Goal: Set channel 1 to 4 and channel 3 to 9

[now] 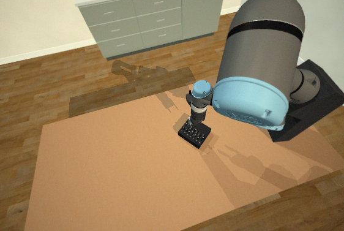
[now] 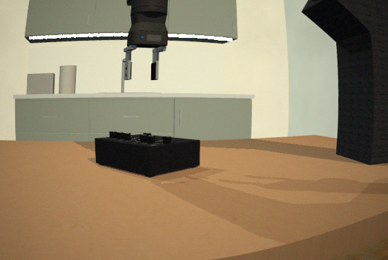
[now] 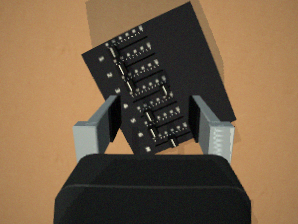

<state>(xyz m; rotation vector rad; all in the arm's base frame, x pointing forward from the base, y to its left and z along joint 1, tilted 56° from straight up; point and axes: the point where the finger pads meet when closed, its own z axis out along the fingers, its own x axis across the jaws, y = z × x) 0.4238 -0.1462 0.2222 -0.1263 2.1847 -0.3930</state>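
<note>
Right now my hand is 130 mm above the channel 1 cap, 50 mm short of it and 40 mm to the left of it. The rest, counted from my hand: channel 5 cap: 130 mm below, 40 mm to the left, 10 mm ahead; channel 3 cap: 130 mm below, 30 mm ahead; channel 4 cap: 130 mm below, 10 mm to the left, 10 mm behind.
</note>
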